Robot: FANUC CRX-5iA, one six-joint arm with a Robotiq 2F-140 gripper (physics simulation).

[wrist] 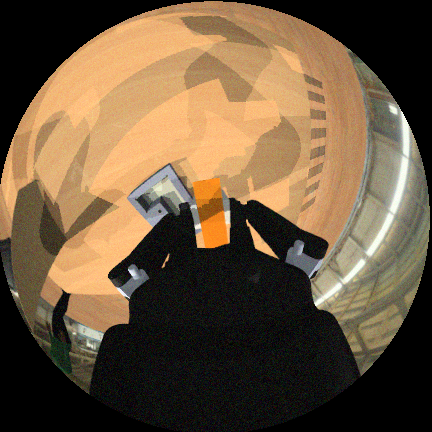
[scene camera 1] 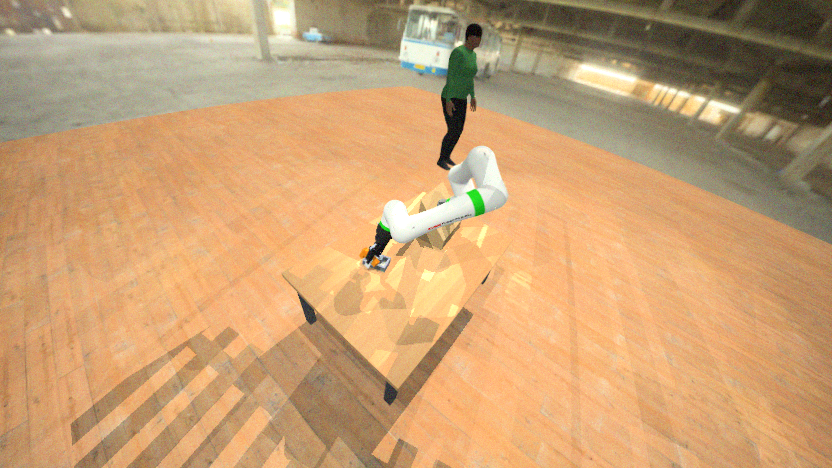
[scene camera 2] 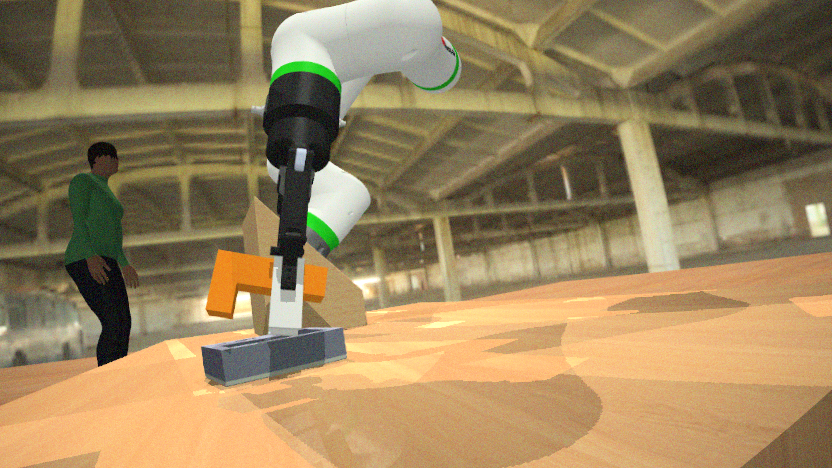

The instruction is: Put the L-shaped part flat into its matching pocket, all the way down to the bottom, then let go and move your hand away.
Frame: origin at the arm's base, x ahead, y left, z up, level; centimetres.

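Seen in the pictures: gripper, fingertip midpoint: [scene camera 1: 369, 265] [scene camera 2: 283, 331].
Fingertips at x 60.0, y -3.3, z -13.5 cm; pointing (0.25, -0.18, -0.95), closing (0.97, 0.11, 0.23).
A point is followed by its place in that frame.
The orange L-shaped part [scene camera 1: 364, 252] {y -7.0, x 60.1, z -6.1 cm} [scene camera 2: 247, 270] {y -6.1, x 60.3, z -7.1 cm} [wrist: 210, 192] {y 0.3, x 58.5, z -7.6 cm} is held on edge, not flat. In scene camera 2 one arm runs nearly level through the fingers and the other points down at the left. My gripper [scene camera 1: 372, 261] {y -3.3, x 60.0, z -13.5 cm} [scene camera 2: 286, 308] {y -3.3, x 60.0, z -13.5 cm} [wrist: 209, 198] {y -3.3, x 60.0, z -13.5 cm} is shut on it. The grey-blue block [scene camera 1: 384, 266] {y 2.1, x 53.4, z -14.4 cm} [scene camera 2: 241, 364] {y -7.9, x 59.1, z -16.1 cm} [wrist: 151, 183] {y 0.8, x 50.9, z -14.4 cm} with the L-shaped pocket sits on the table, below the part. The part is above and apart from the block. The fingertips are close to the block's top; contact cannot be told. In the wrist view, the fingers hide part of the pocket.
The block rests on the wooden table [scene camera 1: 325, 279] {y -13.5, x 81.3, z -18.0 cm}. A tan wooden wedge-like obstacle [scene camera 2: 343, 296] {y 8.5, x 14.7, z -11.3 cm} [wrist: 27, 250] stands behind the gripper, near the arm's base. A person in green [scene camera 1: 460, 75] [scene camera 2: 96, 215] [wrist: 61, 350] stands beyond the table.
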